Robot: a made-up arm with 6 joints. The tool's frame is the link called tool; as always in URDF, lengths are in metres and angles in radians. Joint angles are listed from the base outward. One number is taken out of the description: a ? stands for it. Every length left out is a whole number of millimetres.
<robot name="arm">
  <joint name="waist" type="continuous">
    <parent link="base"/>
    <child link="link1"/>
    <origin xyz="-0.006 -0.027 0.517" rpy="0 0 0"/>
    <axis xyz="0 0 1"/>
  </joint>
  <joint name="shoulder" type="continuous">
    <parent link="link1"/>
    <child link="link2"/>
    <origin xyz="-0.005 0.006 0" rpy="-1.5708 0 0"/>
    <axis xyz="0 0 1"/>
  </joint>
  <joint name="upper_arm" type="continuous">
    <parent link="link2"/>
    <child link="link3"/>
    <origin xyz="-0.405 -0.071 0" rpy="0 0 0"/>
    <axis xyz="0 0 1"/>
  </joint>
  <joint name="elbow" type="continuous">
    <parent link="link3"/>
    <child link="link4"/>
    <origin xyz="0.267 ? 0" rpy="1.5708 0 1.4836"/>
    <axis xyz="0 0 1"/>
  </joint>
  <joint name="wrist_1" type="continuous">
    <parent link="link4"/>
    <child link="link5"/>
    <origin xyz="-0.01 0.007 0" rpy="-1.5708 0 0"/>
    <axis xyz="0 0 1"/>
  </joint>
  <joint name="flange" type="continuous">
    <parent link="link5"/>
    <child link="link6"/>
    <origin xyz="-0.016 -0.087 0" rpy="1.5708 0 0"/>
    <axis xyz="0 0 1"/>
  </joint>
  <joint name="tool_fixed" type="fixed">
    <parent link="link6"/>
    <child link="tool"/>
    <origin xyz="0.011 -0.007 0" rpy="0.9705 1.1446 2.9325"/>
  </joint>
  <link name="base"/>
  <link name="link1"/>
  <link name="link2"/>
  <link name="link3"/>
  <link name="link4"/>
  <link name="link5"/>
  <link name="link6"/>
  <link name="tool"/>
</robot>
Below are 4 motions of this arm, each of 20 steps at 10 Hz.
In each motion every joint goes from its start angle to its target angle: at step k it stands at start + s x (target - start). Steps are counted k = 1, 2, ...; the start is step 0. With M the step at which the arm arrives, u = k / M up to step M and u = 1 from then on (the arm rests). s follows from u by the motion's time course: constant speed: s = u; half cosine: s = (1 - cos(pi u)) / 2; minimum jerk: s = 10 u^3 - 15 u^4 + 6 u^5.
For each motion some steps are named. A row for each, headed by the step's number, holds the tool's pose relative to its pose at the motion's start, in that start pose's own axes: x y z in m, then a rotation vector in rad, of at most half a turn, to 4 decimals.
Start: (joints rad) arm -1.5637 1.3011 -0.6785 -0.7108 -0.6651 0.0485
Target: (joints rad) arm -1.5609 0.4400 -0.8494 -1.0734 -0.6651 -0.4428
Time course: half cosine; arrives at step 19
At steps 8, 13, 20:
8: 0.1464 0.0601 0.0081 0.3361 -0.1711 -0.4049
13: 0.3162 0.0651 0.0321 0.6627 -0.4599 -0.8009
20: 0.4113 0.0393 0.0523 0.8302 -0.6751 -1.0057

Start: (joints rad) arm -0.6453 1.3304 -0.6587 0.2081 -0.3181 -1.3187
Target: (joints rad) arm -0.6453 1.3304 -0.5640 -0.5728 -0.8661 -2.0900
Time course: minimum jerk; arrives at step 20
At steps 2, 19, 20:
2: 0.0002 0.0004 0.0000 0.0103 -0.0061 -0.0067
19: 0.0584 0.0311 0.0353 1.0179 -0.7437 -0.8775
20: 0.0585 0.0311 0.0353 1.0188 -0.7446 -0.8786

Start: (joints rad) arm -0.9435 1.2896 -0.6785 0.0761 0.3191 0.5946
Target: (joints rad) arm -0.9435 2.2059 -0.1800 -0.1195 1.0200 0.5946
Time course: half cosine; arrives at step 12
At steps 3, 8, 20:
3: -0.0648 0.0049 -0.0177 -0.0366 -0.2677 0.1541
8: -0.2111 -0.0350 -0.1487 -0.1717 -1.3572 0.8163
20: -0.2162 -0.0585 -0.1955 -0.2132 -1.8017 1.1033

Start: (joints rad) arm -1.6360 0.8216 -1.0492 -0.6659 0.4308 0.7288
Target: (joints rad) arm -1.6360 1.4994 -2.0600 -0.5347 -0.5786 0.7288
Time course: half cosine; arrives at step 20
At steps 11, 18, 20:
11: -0.0093 0.1324 0.1355 0.0301 0.6307 -0.4076
18: -0.0228 0.1792 0.1934 0.0713 1.0439 -0.7212
20: -0.0240 0.1807 0.1959 0.0744 1.0688 -0.7413

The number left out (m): -0.076
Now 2 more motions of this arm.
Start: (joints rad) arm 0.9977 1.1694 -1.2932 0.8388 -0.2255 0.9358
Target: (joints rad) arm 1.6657 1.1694 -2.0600 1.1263 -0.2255 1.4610
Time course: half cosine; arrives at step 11
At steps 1, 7, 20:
1: -0.0004 -0.0056 0.0031 -0.0160 0.0118 0.0221
7: 0.0593 -0.1526 0.1219 -0.6998 0.2939 0.7854
20: 0.1117 -0.1704 0.1780 -1.0590 0.3468 1.1017

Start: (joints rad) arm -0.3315 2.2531 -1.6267 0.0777 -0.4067 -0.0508
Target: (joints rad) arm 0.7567 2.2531 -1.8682 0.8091 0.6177 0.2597
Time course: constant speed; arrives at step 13
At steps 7, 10, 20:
7: 0.1355 -0.2061 0.2949 -0.0620 0.3205 0.7756
10: 0.2550 -0.3085 0.3751 0.0102 0.4017 1.1635
20: 0.4018 -0.4044 0.4131 0.1559 0.4288 1.5648

